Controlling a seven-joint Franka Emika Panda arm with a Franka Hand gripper.
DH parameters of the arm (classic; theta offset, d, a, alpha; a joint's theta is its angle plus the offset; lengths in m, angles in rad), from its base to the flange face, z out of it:
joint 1: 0 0.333 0 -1.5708
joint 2: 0 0 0 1.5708
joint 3: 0 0.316 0.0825 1.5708
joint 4: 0 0 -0.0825 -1.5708
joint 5: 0 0.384 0 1.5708
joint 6: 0 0 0.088 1.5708
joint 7: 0 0.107 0 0
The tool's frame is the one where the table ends.
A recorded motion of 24 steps. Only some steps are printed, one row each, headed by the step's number.
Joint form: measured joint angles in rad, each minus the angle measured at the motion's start. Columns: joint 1, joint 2, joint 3, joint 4, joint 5, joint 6, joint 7.
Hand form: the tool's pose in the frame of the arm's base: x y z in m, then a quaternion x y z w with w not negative. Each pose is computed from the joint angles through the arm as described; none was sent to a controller.
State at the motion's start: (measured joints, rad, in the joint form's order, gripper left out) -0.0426 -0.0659 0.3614 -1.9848 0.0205 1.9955 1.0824
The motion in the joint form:
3: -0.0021 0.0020 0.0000 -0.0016 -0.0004 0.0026 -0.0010
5: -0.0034 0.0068 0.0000 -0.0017 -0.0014 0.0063 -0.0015
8: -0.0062 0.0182 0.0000 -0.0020 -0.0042 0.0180 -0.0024
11: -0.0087 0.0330 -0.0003 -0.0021 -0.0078 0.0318 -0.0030
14: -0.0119 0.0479 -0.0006 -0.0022 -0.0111 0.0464 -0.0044
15: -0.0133 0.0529 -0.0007 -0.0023 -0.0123 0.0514 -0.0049
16: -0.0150 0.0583 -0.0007 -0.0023 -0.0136 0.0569 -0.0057
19: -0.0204 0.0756 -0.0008 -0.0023 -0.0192 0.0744 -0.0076
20: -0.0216 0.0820 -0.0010 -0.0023 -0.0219 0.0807 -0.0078
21: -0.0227 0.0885 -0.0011 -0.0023 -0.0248 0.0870 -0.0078
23: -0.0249 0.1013 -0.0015 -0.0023 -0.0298 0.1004 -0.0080
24: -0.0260 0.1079 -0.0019 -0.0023 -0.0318 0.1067 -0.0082
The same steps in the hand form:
3: 0.5189 0.1749 0.4964 -0.92578 0.37636 -0.02867 0.02149
5: 0.5203 0.1742 0.4943 -0.92571 0.37658 -0.02811 0.02146
8: 0.5237 0.1728 0.4894 -0.92552 0.37700 -0.02798 0.02216
11: 0.5278 0.1715 0.4830 -0.92535 0.37743 -0.02736 0.02278
14: 0.5321 0.1697 0.4766 -0.92517 0.37786 -0.02692 0.02373
15: 0.5335 0.1690 0.4744 -0.92506 0.37812 -0.02682 0.02403
16: 0.5351 0.1681 0.4721 -0.92497 0.37831 -0.02679 0.02441
19: 0.5401 0.1653 0.4647 -0.92467 0.37897 -0.02706 0.02513
20: 0.5418 0.1645 0.4619 -0.92465 0.37901 -0.02725 0.02514
21: 0.5435 0.1638 0.4591 -0.92465 0.37901 -0.02744 0.02508
23: 0.5469 0.1625 0.4535 -0.92456 0.37914 -0.02800 0.02553
24: 0.5485 0.1617 0.4506 -0.92447 0.37936 -0.02789 0.02577

